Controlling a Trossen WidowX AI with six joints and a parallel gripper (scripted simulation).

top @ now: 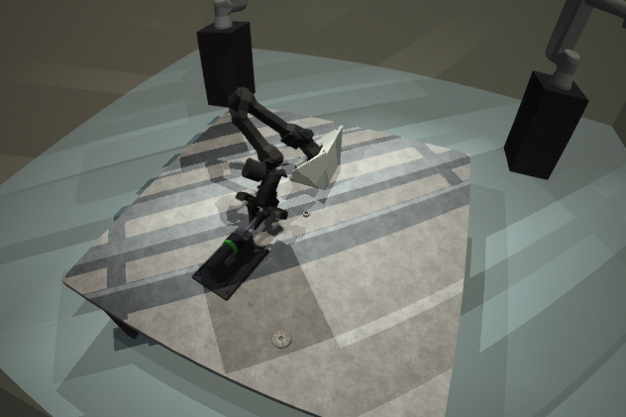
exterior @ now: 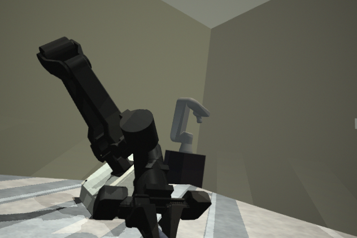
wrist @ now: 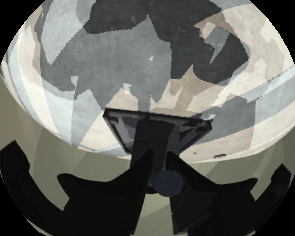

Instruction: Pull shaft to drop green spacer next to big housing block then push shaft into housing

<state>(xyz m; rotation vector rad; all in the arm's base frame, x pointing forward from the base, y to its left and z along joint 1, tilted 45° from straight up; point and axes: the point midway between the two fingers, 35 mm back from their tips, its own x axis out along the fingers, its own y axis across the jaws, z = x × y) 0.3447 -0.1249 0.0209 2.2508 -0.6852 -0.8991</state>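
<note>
Right now the blue-grey shaft is 60 mm ahead of my gripper tip, 10 mm to the right of it and 20 mm above it. Round my gripper tip: green spacer (110 mm ahead, 30 mm to the right, 20 mm above).
</note>
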